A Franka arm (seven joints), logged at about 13 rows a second.
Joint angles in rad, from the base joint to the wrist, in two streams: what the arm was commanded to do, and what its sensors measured. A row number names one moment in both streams.
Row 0, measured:
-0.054 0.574 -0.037 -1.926 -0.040 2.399 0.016
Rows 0 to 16, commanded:
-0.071 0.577 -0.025 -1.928 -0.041 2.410 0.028
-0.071 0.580 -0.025 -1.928 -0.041 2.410 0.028
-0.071 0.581 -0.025 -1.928 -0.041 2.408 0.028
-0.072 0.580 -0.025 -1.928 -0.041 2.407 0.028
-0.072 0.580 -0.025 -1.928 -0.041 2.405 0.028
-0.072 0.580 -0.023 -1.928 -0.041 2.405 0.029
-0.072 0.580 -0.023 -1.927 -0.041 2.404 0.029
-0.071 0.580 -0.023 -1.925 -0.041 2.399 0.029
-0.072 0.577 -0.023 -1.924 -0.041 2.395 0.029
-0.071 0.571 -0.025 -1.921 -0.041 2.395 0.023
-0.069 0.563 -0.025 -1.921 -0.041 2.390 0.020
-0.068 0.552 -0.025 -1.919 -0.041 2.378 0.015
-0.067 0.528 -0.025 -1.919 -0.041 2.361 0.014
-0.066 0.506 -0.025 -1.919 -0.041 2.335 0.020
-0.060 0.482 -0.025 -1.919 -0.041 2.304 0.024
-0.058 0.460 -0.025 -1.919 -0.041 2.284 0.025
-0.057 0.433 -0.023 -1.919 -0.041 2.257 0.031
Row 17, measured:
-0.054 0.503 -0.033 -1.903 -0.039 2.308 0.016
